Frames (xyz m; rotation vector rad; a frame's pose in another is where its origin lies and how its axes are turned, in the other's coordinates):
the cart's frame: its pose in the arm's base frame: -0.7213 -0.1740 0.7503 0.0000 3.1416 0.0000
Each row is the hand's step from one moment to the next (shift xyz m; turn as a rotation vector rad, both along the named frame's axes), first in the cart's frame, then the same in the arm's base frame.
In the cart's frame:
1: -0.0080 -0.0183 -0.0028 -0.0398 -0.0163 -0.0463
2: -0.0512 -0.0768 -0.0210 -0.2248 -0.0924 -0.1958
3: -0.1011 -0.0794 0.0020 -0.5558 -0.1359 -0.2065
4: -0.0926 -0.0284 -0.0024 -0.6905 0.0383 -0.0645
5: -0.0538 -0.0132 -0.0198 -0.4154 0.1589 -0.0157
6: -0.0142 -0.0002 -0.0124 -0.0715 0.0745 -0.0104
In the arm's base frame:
1: 0.0080 -0.0183 0.0028 0.0398 -0.0163 0.0463
2: 0.0512 -0.0768 0.0210 0.2248 -0.0924 0.1958
3: 0.1011 -0.0794 -0.0020 0.5558 -0.1359 0.2065
4: 0.0926 -0.0284 0.0024 0.6905 0.0383 0.0645
5: 0.0538 -0.0132 0.0198 0.4154 0.1589 0.0157
6: 0.0142 -0.0002 0.0124 0.0715 0.0745 0.0104

